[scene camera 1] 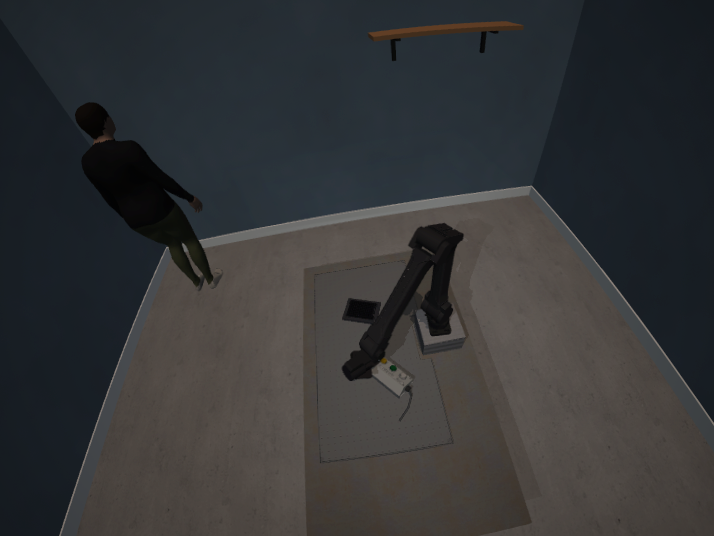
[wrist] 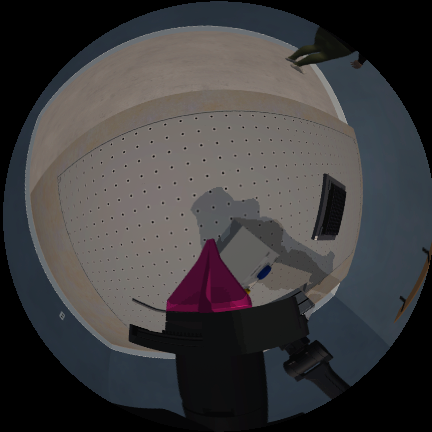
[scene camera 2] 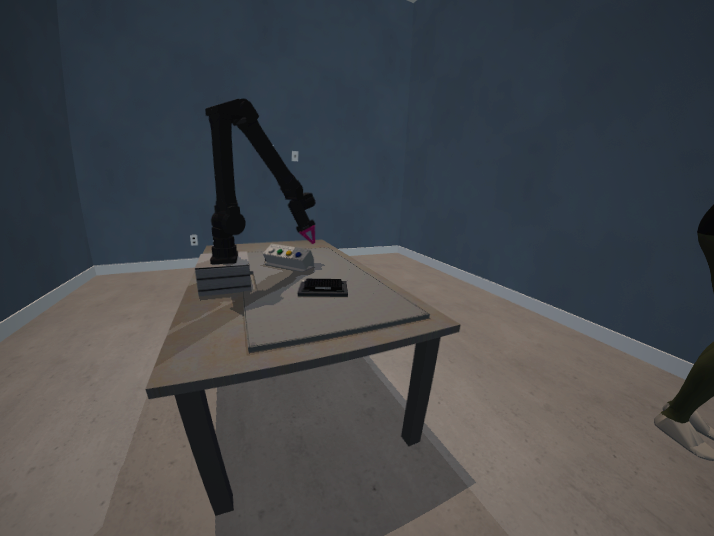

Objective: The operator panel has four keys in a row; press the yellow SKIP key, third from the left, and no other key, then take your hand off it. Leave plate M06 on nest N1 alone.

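Pixels of known places: gripper, fingertip midpoint: (wrist: 211,242) (scene camera 2: 313,243); arm's base, origin of the base link: (scene camera 1: 438,323) (scene camera 2: 225,258).
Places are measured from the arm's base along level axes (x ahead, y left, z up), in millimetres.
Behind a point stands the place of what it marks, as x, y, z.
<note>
The operator panel (scene camera 1: 392,380) {218, 224, -11} (scene camera 2: 285,263) {231, 146, -71} (wrist: 244,252) {324, 129, -25} is a pale sloped box. Its yellow key (scene camera 1: 384,361) {242, 139, -19} (scene camera 2: 288,253) {243, 128, -23} (wrist: 247,290) {254, 127, -20} lies between the green key (scene camera 1: 393,368) {209, 173, -18} (scene camera 2: 279,251) {208, 166, -21} and the blue key (scene camera 2: 298,254) {281, 95, -21} (wrist: 264,272) {286, 102, -15}; a white key (scene camera 1: 403,376) {174, 210, -18} (scene camera 2: 271,250) {175, 198, -22} is at the other end. My magenta gripper (scene camera 2: 313,241) {363, 173, 7} (wrist: 211,242) {363, 173, 7} is shut and empty, in the air above and past the blue-key end, touching no key. In the wrist view the fingers partly hide the panel. The dark plate on its nest (scene camera 1: 362,310) {324, -145, -64} (scene camera 2: 322,285) {320, -179, -63} (wrist: 334,210) {333, -143, -64} lies flat, apart from the gripper.
A cable (scene camera 1: 410,403) {156, 300, -88} runs from the panel's far end. The arm stands on a stacked block (scene camera 1: 442,344) {-3, 89, -24} (scene camera 2: 223,280) {-1, -86, -52} at the table (scene camera 2: 190,357) {-42, -450, -101} edge. A person (scene camera 1: 132,184) (scene camera 2: 697,392) (wrist: 327,47) stands on the floor away from the table. A wooden shelf (scene camera 1: 446,30) is on the wall.
</note>
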